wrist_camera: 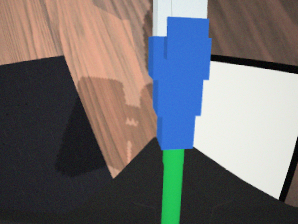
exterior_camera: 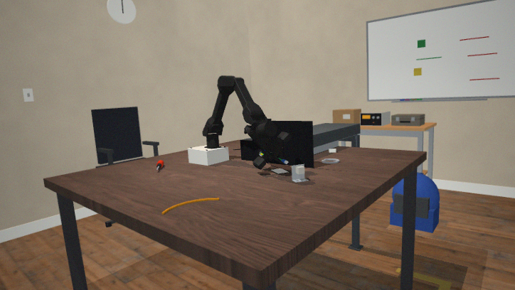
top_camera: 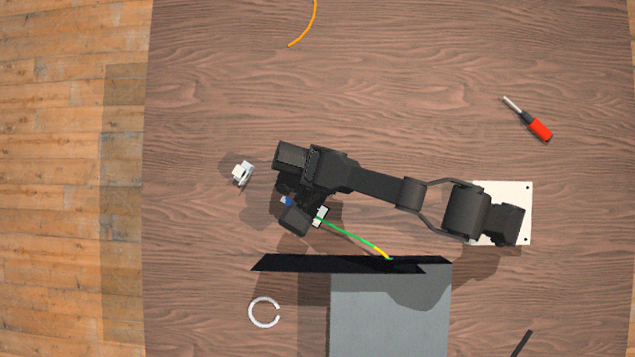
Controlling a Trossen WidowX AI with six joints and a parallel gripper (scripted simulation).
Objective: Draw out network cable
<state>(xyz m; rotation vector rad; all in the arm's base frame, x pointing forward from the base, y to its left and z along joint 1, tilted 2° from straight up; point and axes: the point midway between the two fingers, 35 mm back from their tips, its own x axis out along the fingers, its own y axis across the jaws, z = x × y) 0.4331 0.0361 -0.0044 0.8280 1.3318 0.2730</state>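
My hand is 50 mm above the white rectangle and 10 mm past it. The rest, counted from my hand: black panel 110 mm to the left, 50 mm behind, 40 mm above; blue plug 40 mm ahead, 10 mm to the right, 10 mm below; red screwdriver 510 mm behind, 300 mm to the right, 40 mm below.
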